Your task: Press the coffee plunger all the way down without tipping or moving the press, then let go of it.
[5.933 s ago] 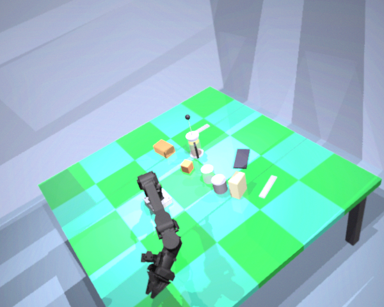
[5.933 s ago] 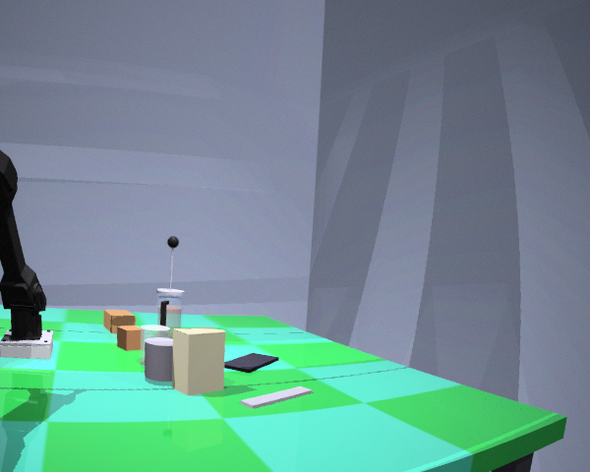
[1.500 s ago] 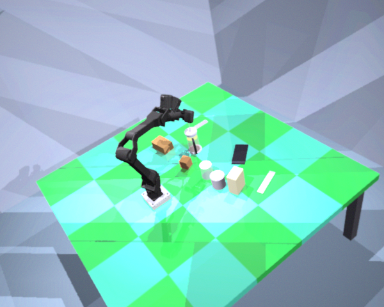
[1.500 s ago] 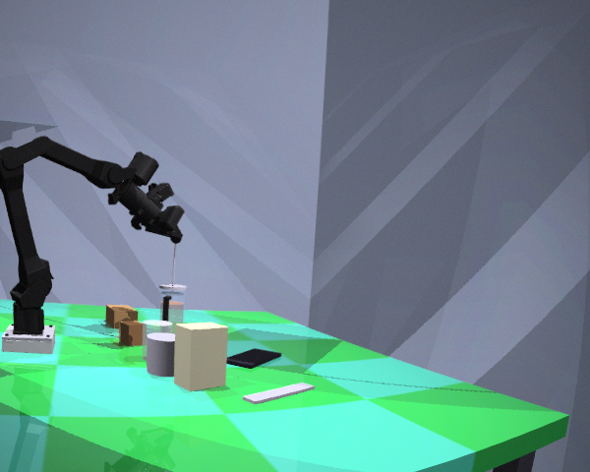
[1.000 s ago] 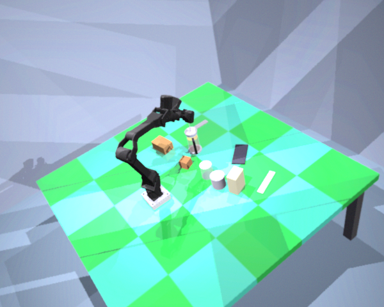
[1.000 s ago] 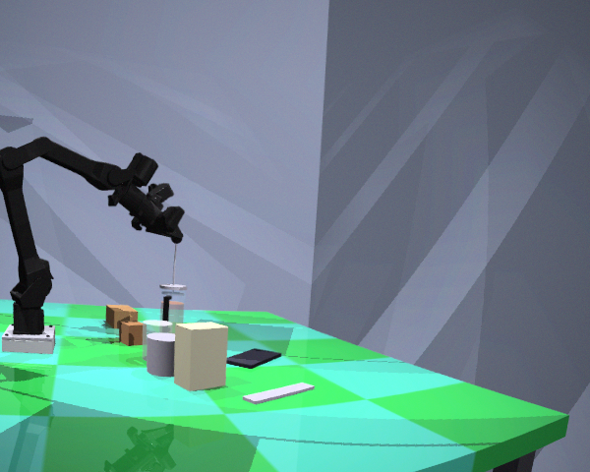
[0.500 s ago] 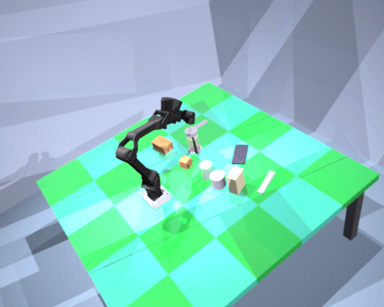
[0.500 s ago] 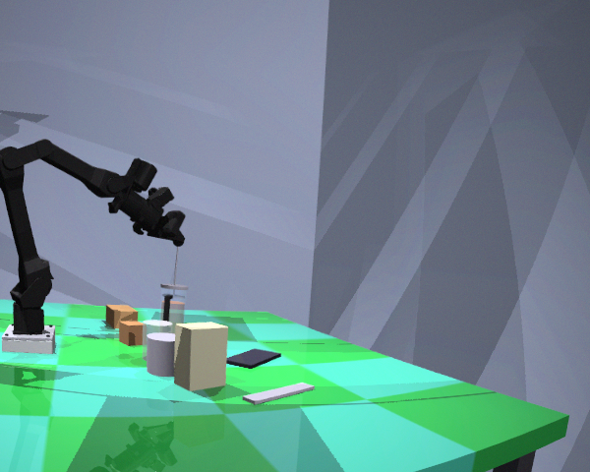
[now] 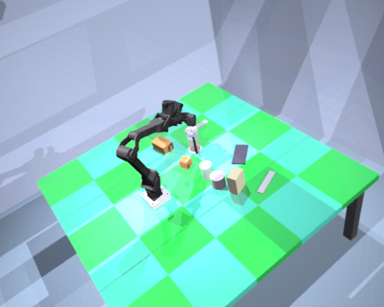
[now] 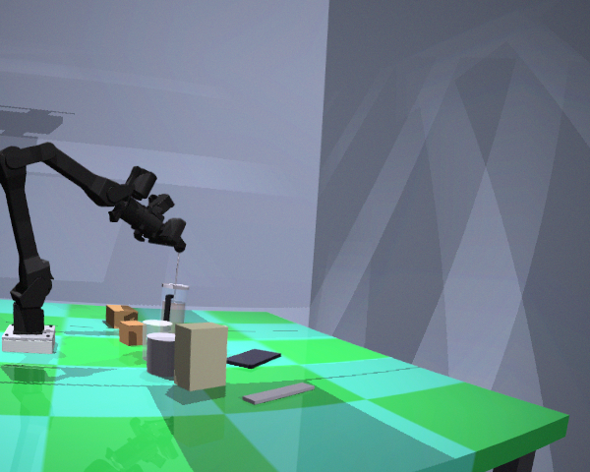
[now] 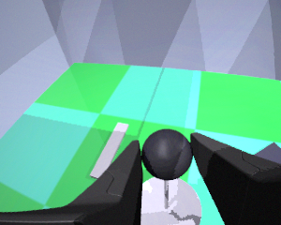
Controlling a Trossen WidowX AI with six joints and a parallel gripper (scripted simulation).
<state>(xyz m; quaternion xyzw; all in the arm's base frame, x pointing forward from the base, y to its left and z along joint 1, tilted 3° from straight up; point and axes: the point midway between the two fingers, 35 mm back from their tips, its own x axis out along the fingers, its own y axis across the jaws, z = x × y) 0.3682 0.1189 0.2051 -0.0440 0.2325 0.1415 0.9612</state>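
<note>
My gripper tip is now 2 cm past the coffee press, 2 cm to the left of it and 12 cm above it. Round my gripper tip: small brown cube 14 cm behind, 6 cm to the right, 22 cm below; tan block 12 cm behind, 16 cm to the left, 22 cm below; grey cylinder 12 cm behind, 30 cm to the right, 21 cm below.
</note>
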